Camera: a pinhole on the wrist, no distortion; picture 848 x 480 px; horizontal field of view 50.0 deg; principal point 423.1 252.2 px. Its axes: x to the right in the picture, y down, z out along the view. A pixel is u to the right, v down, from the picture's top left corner.
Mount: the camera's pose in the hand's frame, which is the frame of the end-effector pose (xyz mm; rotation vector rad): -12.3 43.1 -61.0 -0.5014 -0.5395 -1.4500
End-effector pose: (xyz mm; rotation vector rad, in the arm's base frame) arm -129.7 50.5 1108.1 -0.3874 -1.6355 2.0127
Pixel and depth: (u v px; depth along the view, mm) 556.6 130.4 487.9
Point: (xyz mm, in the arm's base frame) -301.9 -342.2 907.5
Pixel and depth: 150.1 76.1 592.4
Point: -263.7 -354.1 635.4
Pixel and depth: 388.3 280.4 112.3
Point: -155.4 6.5 999.9
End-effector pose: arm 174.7 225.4 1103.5 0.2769 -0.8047 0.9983
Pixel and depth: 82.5 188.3 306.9
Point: -159.2 305.5 1094.8
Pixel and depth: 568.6 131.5 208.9
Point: -17.8 204.9 1133.9
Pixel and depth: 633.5 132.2 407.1
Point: -179.6 118.0 1233.6
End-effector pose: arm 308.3 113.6 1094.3 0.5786 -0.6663 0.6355
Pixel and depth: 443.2 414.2 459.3
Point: 0.0 144.8 1419.1
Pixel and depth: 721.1 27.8 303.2
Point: 57.3 22.4 1222.6
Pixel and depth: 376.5 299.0 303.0
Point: 70.6 162.1 1263.5
